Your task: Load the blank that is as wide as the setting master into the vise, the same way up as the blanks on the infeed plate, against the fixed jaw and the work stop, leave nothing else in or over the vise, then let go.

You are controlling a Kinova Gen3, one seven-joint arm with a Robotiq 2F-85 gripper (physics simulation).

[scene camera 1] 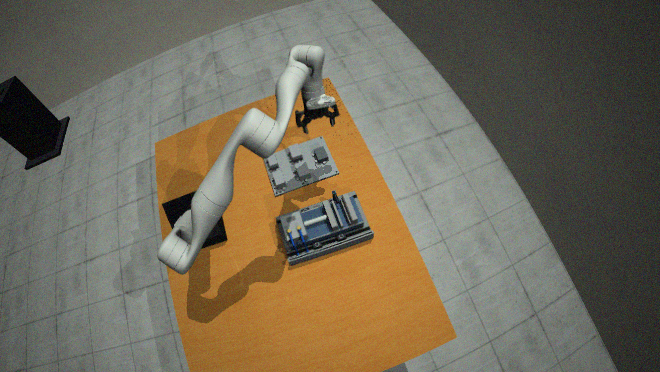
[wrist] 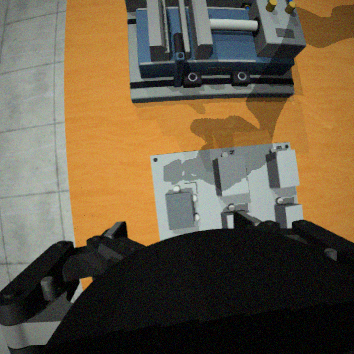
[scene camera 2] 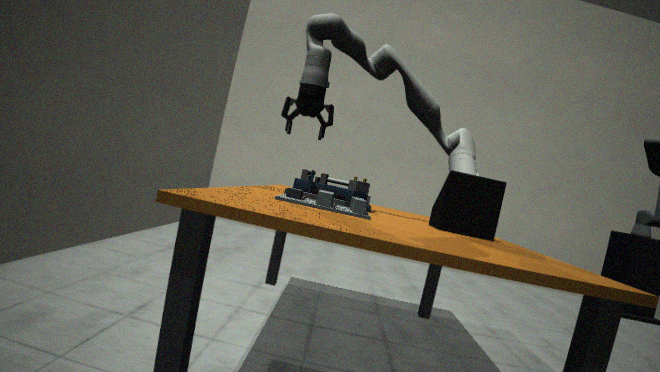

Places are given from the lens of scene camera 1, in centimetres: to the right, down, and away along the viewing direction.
grey infeed plate [scene camera 1: 327,170]: -1, -6, 134
